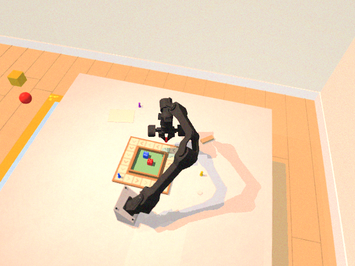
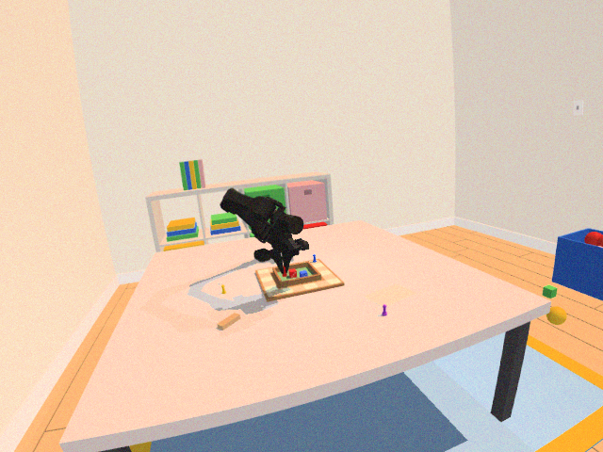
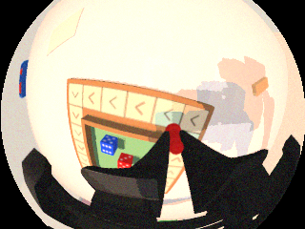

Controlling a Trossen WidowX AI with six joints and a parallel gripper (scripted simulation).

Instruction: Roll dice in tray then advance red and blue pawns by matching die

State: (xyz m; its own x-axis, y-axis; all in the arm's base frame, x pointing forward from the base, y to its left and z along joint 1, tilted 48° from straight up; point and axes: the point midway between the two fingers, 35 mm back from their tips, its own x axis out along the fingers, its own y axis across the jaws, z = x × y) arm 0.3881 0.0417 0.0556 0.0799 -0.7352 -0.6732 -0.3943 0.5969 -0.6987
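Now: gripper tip 25 cm past the blue pawn, 15 cm to the right of it and 5 cm above it. The rest, counted from my gripper tip: red pawn (1 cm above); then yellow pawn (8 cm behind, 23 cm to the right, 7 cm below); then green tray (12 cm behind, 5 cm to the left, 7 cm below).
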